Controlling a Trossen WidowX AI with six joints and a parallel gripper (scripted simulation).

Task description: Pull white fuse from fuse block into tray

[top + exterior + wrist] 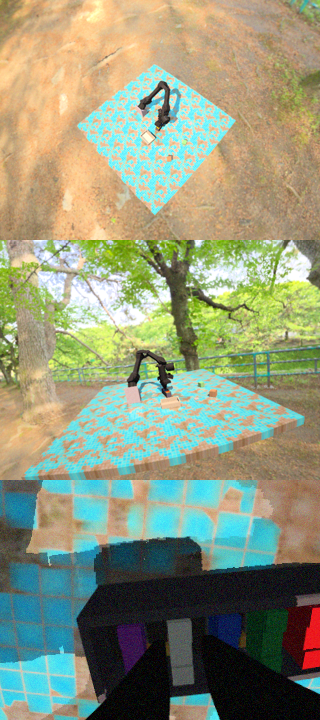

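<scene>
Right now the blue fuse is 20 mm to the right of my gripper tip and 10 mm below it. From my gripper tip the other things lie so: green fuse 10 mm ahead, 40 mm to the right, 10 mm below; then white fuse 10 mm below; then purple fuse 10 mm behind, 20 mm to the left, 10 mm below.
</scene>
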